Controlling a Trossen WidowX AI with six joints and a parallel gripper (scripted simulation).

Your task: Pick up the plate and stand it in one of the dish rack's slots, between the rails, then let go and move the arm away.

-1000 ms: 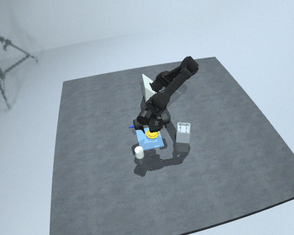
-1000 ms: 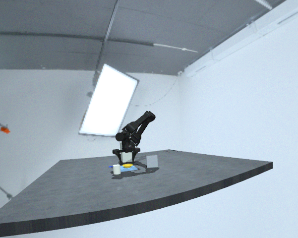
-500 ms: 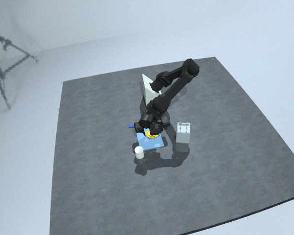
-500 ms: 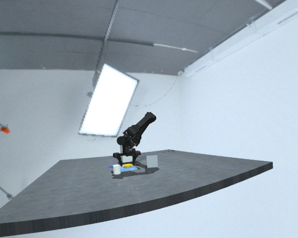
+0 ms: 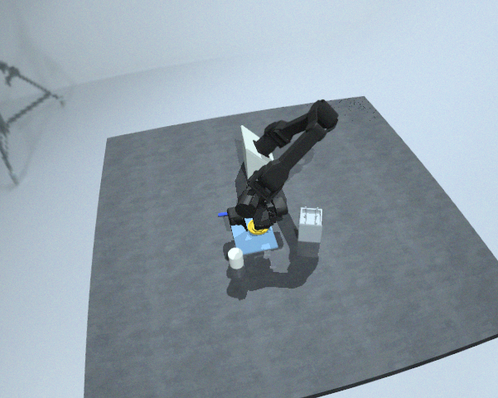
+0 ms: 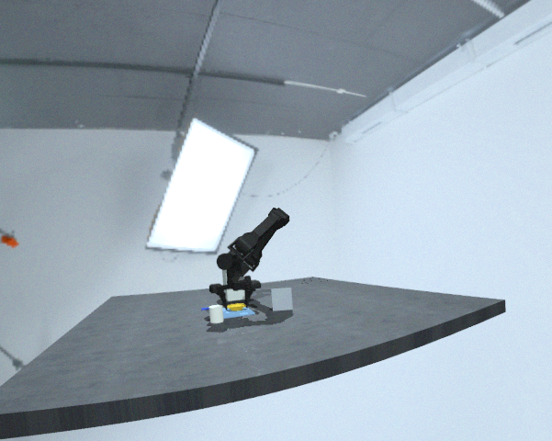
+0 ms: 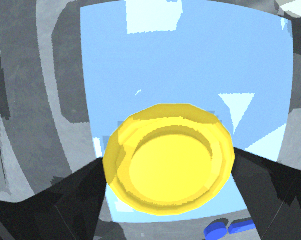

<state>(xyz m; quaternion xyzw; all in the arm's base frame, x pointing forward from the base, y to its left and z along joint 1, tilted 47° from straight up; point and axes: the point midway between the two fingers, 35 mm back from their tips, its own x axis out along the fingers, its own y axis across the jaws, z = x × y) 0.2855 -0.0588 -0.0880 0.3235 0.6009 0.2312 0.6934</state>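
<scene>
Now: the light blue mat 10 mm ahead of my gripper tip and 20 mm to the right of it. Also, from my gripper tip: yellow plate: 10 mm above; then white cup: 110 mm ahead, 110 mm to the right, 20 mm above; then blue spoon: 100 mm behind, 60 mm to the right.
</scene>
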